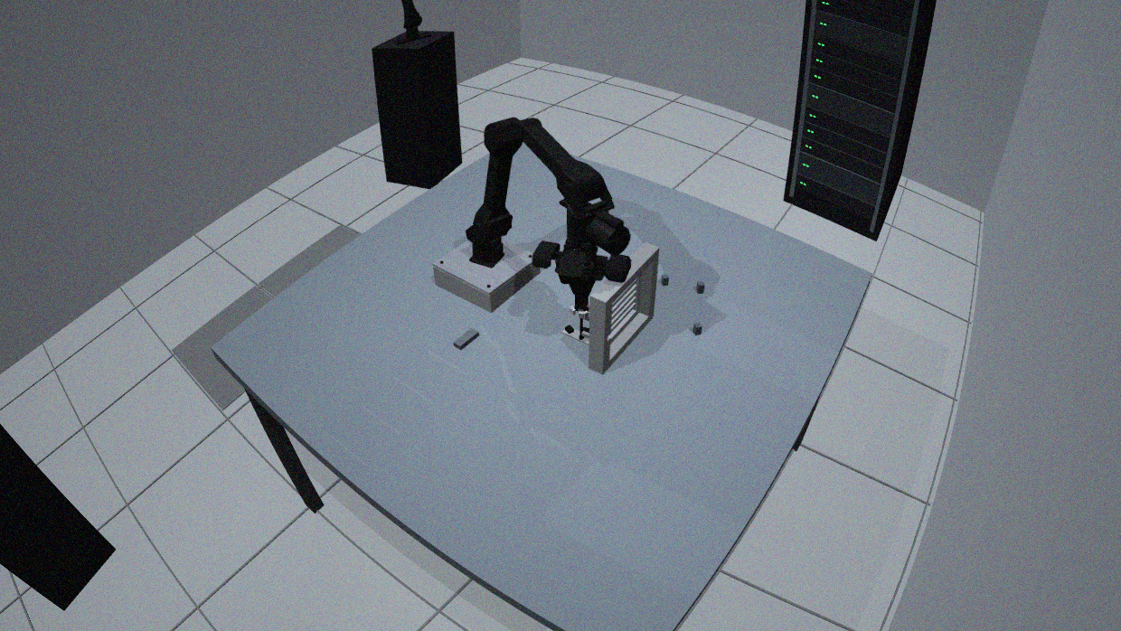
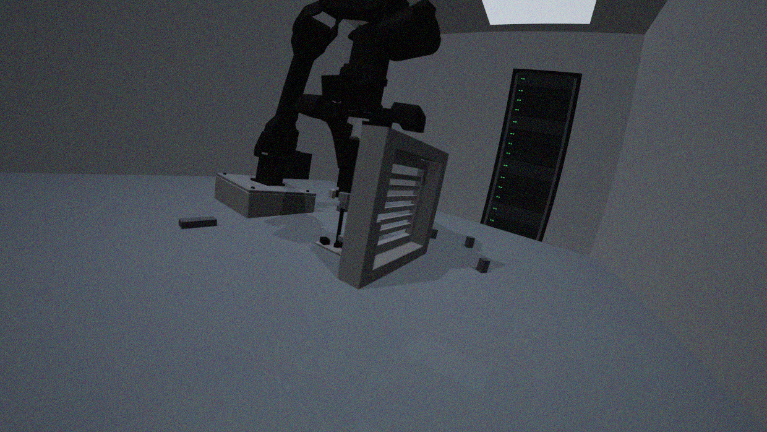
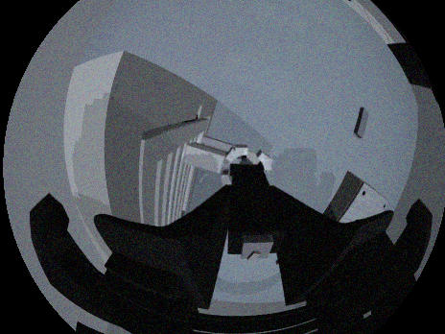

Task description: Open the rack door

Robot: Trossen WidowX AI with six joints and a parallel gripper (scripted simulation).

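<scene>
Now: the upright handle 1 cm to the left of my gripper tip and 3 cm below it. The rest, counted from my gripper tip: flat grey block: 23 cm behind, 9 cm to the right, 13 cm below.
</scene>
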